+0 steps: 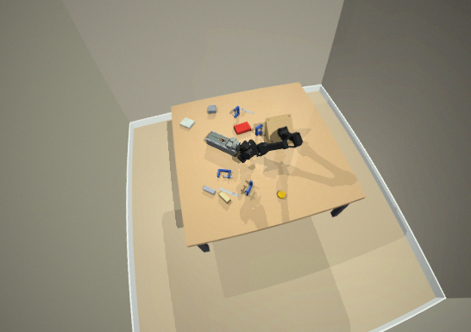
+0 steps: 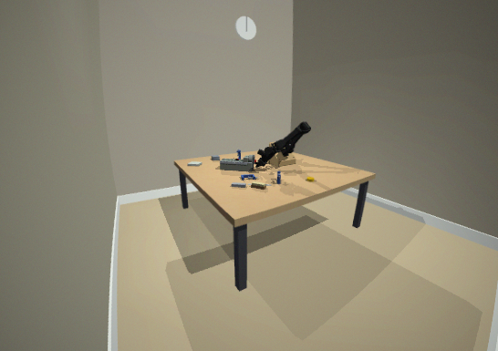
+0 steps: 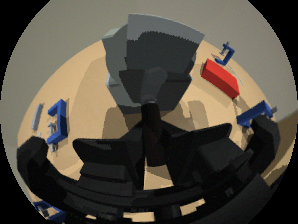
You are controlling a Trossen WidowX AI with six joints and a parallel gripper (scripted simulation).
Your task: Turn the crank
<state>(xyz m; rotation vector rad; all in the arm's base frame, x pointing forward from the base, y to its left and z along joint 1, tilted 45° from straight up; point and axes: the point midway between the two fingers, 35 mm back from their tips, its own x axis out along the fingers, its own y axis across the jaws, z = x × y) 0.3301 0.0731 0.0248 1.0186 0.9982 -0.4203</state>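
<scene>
Now: the dark crank handle 1 cm behind my gripper tip, 1 cm to the left of it and 3 cm above it. Also, from my gripper tip: red pointer (11 cm ahead, 11 cm to the right, 5 cm above); tan block (20 cm ahead, 32 cm to the left, 1 cm below); yellow disc (19 cm behind, 41 cm to the left, 2 cm below).
</scene>
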